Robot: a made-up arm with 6 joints.
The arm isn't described. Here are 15 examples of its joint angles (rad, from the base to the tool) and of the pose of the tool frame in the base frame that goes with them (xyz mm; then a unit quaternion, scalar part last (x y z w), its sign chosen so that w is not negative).
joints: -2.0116 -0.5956 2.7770 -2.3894 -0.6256 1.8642
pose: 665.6 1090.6 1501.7 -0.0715 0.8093 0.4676 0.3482
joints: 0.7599 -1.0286 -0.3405 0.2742 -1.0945 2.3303
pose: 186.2 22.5 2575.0 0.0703 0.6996 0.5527 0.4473
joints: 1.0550 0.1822 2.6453 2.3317 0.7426 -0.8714
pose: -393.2 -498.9 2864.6 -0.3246 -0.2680 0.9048 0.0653
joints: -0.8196 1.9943 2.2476 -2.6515 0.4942 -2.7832
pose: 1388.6 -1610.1 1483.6 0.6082 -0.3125 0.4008 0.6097
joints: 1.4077 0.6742 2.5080 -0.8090 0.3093 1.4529
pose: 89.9 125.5 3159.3 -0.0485 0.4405 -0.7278 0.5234
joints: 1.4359 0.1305 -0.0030 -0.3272 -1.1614 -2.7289
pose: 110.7 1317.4 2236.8 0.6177 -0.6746 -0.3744 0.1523
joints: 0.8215 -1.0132 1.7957 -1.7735 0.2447 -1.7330
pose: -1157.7 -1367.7 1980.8 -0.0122 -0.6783 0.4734 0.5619
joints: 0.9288 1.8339 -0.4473 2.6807 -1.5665 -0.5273
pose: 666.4 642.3 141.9 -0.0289 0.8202 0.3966 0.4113
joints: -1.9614 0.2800 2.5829 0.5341 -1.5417 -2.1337
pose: -58.6 206.0 2913.3 0.3867 0.3645 -0.8185 0.2182
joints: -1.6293 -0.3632 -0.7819 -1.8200 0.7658 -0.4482
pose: -234.0 -1031.2 2043.7 0.6052 0.7072 -0.3572 0.0774
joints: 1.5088 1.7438 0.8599 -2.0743 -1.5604 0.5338
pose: -113.5 1982.3 834.8 -0.6873 -0.2460 0.6005 0.3264
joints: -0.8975 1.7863 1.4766 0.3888 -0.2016 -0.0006
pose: 1390.8 -1834.8 1057.9 0.6832 -0.4714 0.3457 0.4377
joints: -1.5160 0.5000 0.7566 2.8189 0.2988 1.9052
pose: 128.5 -1739.3 2737.9 0.0289 0.8565 -0.4867 0.1697
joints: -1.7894 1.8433 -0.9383 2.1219 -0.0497 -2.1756
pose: -45.2 -119.8 453.0 -0.4632 0.6088 0.6001 0.2339
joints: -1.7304 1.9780 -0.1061 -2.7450 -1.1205 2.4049
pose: -55.4 -1038.3 -106.2 0.2831 -0.9532 0.1008 0.0327
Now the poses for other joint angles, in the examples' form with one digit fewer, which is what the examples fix.
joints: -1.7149 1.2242 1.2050 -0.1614 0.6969 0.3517
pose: -357 -2214 2135 0.057 -0.504 0.508 0.696
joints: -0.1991 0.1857 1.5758 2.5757 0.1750 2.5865
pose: 319 -56 3502 -0.274 0.281 -0.747 0.537
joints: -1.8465 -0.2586 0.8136 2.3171 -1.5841 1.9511
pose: -174 67 3302 0.264 -0.304 -0.903 0.151
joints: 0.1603 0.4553 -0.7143 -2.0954 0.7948 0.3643
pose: 1252 24 1273 0.433 -0.856 0.095 0.266
